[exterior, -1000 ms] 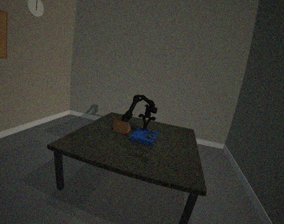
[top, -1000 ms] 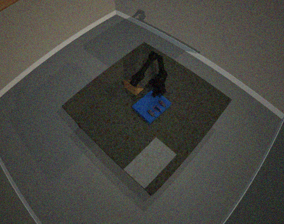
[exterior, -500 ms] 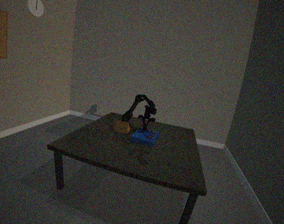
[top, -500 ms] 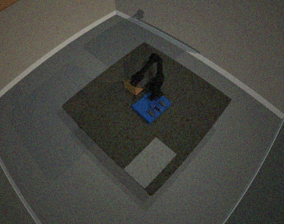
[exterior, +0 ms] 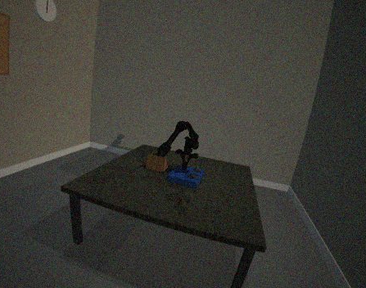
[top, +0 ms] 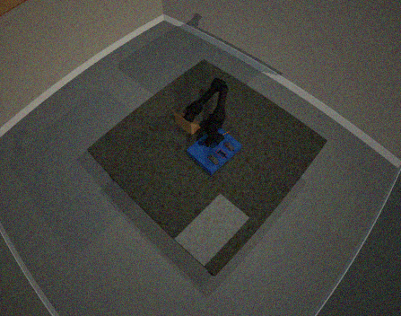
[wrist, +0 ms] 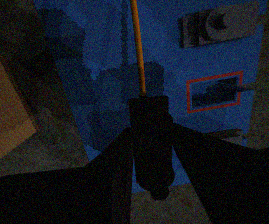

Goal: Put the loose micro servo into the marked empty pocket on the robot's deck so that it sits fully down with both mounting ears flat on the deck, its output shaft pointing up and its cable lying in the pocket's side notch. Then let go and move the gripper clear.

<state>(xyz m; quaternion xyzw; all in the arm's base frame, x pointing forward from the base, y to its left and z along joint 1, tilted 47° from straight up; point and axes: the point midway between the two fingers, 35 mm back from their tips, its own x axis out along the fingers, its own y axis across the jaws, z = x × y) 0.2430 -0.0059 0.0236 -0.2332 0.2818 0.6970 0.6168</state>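
The blue deck lies 1 cm behind my gripper tip and 10 cm below it.
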